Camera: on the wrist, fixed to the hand. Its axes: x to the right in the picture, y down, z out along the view.
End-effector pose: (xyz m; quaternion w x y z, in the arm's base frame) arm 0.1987 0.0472 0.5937 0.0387 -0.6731 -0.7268 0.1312
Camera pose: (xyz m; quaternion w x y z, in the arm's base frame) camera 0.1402 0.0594 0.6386 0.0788 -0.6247 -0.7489 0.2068
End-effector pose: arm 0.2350 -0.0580 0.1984 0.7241 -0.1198 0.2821 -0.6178
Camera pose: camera 0.1633 -0.0780 0.2047 0.7059 -0.0933 0.2034 -0.6720
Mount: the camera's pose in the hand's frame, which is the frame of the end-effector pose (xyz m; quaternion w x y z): 0.0120 -0.0668 -0.0313 0.9949 0.0809 -0.0290 -0.0524
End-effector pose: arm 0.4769 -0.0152 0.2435 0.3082 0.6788 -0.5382 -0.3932
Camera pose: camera 0.5379 -0.0116 0.2005 0.2155 0.7171 -0.5406 -0.3835
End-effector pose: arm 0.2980 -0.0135 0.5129 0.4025 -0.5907 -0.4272 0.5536
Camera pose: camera 0.3256 0.0186 0.5745 0.4649 -0.5167 -0.4229 0.5814
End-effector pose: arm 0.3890 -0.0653 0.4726 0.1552 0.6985 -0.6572 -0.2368
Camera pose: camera 0.4624 -0.0743 0.4621 0.0664 0.7351 -0.6409 -0.2108
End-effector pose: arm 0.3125 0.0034 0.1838 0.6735 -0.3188 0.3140 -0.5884
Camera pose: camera 0.2493 -0.0174 0.2178 0.6741 -0.2962 0.2286 -0.6368
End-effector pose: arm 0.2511 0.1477 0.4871 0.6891 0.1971 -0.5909 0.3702
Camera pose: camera 0.3220 0.1299 0.5027 0.6719 0.2936 -0.5676 0.3743
